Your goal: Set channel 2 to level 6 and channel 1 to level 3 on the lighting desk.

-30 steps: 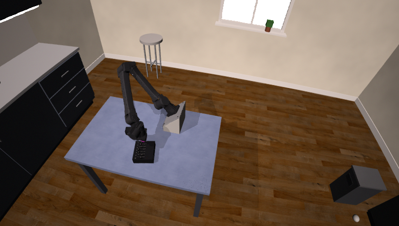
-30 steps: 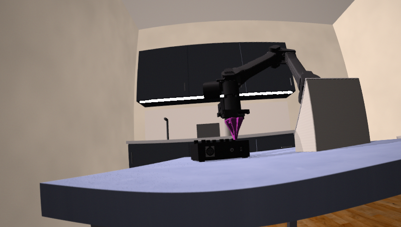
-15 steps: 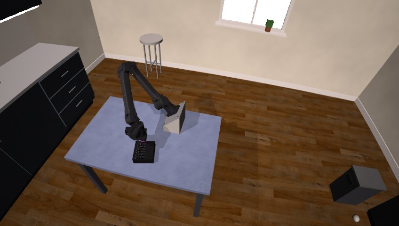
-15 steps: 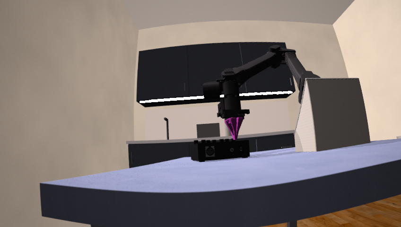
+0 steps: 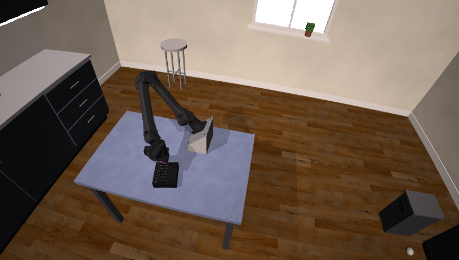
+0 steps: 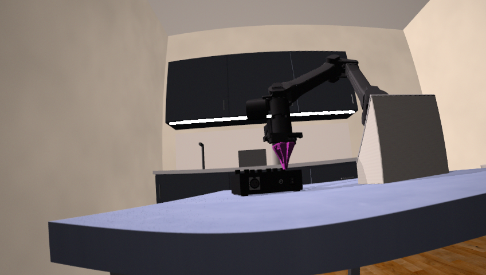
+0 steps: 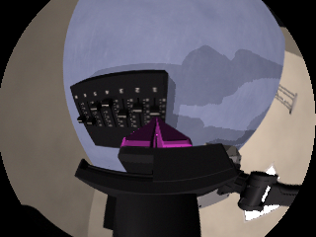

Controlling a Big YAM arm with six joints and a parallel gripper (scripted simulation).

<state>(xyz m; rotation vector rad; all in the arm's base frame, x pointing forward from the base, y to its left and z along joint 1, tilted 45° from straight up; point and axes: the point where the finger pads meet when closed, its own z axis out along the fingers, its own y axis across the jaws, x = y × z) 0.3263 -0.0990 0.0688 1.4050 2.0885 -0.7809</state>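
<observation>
Now: the fader 1 cm ahead of my hand and 1 cm to the right of it.
</observation>
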